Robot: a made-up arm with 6 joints.
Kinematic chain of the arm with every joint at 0, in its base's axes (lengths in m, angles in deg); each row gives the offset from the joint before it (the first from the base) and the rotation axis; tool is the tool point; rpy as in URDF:
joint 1: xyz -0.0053 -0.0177 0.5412 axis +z
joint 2: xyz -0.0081 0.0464 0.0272 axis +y
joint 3: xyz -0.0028 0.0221 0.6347 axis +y
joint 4: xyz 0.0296 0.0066 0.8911 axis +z
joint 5: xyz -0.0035 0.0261 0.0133 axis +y
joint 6: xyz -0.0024 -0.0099 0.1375 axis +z
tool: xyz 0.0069 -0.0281 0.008 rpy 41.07 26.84 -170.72
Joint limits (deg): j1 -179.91..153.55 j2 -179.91..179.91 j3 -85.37..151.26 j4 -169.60..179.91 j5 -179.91..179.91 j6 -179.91..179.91
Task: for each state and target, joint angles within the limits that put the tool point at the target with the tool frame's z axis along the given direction. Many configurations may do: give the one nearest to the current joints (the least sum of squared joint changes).
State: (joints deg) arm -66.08 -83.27 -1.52 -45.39 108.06 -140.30
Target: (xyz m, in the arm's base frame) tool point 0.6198 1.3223 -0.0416 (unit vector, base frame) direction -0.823 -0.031 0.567
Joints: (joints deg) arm -115.58 -111.77 -9.48 -53.31 82.90 -142.85
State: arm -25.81 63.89 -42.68 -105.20 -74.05 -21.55
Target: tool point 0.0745 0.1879 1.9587 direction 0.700 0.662 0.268
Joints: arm -7.94 38.60 -59.68 -86.43 -68.46 -18.61
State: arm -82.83 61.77 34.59 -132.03 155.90 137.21
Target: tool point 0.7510 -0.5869 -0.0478 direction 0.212 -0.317 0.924
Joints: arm -40.43 83.65 66.50 -109.44 169.76 124.30
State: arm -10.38 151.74 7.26 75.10 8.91 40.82
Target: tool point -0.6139 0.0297 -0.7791 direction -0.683 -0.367 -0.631
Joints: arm 12.52 168.97 53.33 84.01 35.71 64.92
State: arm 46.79 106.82 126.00 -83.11 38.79 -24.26
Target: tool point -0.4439 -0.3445 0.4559 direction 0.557 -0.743 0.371
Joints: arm 34.44 142.80 150.87 -111.78 56.84 -60.96
